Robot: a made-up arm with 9 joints.
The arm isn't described. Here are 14 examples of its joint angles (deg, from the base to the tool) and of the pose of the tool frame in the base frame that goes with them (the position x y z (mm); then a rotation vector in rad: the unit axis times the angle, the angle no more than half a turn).
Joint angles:
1: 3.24 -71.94 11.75 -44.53 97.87 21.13 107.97 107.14 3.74
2: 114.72 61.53 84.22 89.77 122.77 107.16 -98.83 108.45 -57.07
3: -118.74 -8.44 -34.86 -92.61 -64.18 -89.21 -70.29 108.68 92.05
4: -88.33 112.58 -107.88 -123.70 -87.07 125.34 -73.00 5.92 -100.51
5: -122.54 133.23 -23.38 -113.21 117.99 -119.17 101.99 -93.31 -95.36
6: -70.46 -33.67 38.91 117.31 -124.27 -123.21 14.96 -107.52 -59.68
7: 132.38 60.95 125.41 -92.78 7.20 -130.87 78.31 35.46 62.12
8: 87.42 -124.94 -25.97 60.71 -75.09 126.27 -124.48 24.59 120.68
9: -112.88 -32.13 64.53 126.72 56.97 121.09 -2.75 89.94 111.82
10: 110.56 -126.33 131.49 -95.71 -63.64 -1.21 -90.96 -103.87 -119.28
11: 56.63 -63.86 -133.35 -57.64 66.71 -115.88 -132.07 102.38 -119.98
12: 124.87 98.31 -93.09 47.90 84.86 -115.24 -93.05 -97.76 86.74
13: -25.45 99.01 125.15 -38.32 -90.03 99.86 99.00 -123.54 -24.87
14: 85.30 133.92 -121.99 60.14 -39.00 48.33 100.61 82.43 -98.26
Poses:
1: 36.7 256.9 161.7 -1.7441 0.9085 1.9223
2: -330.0 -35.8 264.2 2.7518 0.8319 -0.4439
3: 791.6 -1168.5 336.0 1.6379 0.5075 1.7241
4: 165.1 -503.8 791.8 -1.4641 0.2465 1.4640
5: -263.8 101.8 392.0 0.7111 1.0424 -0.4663
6: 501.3 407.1 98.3 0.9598 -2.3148 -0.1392
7: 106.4 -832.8 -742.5 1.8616 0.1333 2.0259
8: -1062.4 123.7 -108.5 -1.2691 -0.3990 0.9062
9: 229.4 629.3 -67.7 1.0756 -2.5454 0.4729
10: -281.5 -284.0 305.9 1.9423 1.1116 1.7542
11: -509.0 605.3 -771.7 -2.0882 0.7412 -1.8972
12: 751.4 -684.7 -409.4 -0.4251 2.7976 -1.3145
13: -534.6 106.4 675.1 2.9317 -0.6372 -0.7393
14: 274.7 31.2 -156.4 -1.3274 1.5072 -2.3083
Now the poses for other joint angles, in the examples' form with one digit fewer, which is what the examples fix.
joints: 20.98 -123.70 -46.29 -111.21 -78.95 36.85 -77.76 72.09 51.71
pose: -351 -560 -746 1.819 -0.277 1.197
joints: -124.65 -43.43 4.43 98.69 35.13 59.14 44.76 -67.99 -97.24
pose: 35 255 -77 -1.789 1.411 -0.666
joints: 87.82 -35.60 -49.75 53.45 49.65 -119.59 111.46 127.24 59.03
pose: 897 289 -80 -0.336 -1.782 2.405
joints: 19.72 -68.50 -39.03 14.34 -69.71 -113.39 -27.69 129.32 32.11
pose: 508 165 -979 -1.623 2.036 -1.188
